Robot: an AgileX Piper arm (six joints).
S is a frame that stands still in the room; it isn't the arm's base.
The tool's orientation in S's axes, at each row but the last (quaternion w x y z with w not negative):
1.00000, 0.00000, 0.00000, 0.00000
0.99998, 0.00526, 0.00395, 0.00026
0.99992, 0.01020, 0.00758, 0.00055
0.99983, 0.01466, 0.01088, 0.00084
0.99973, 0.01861, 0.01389, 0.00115
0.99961, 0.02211, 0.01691, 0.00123
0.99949, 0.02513, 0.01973, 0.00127
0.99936, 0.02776, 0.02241, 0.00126
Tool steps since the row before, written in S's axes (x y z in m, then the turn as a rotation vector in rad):
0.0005, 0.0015, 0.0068, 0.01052, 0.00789, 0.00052
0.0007, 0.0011, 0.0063, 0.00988, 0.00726, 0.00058
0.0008, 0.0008, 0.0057, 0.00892, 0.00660, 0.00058
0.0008, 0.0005, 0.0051, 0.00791, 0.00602, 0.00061
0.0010, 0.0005, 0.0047, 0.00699, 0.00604, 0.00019
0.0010, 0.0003, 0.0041, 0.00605, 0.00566, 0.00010
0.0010, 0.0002, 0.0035, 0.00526, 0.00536, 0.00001
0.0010, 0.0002, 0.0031, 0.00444, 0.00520, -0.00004
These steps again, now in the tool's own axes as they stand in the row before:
0.0005, 0.0015, 0.0068, 0.01052, 0.00789, 0.00052
0.0007, 0.0012, 0.0063, 0.00988, 0.00726, 0.00058
0.0007, 0.0009, 0.0057, 0.00892, 0.00660, 0.00058
0.0007, 0.0006, 0.0051, 0.00791, 0.00602, 0.00061
0.0009, 0.0007, 0.0047, 0.00700, 0.00603, 0.00016
0.0009, 0.0005, 0.0041, 0.00606, 0.00565, 0.00005
0.0009, 0.0004, 0.0035, 0.00527, 0.00535, -0.00005
0.0009, 0.0004, 0.0031, 0.00446, 0.00518, -0.00013

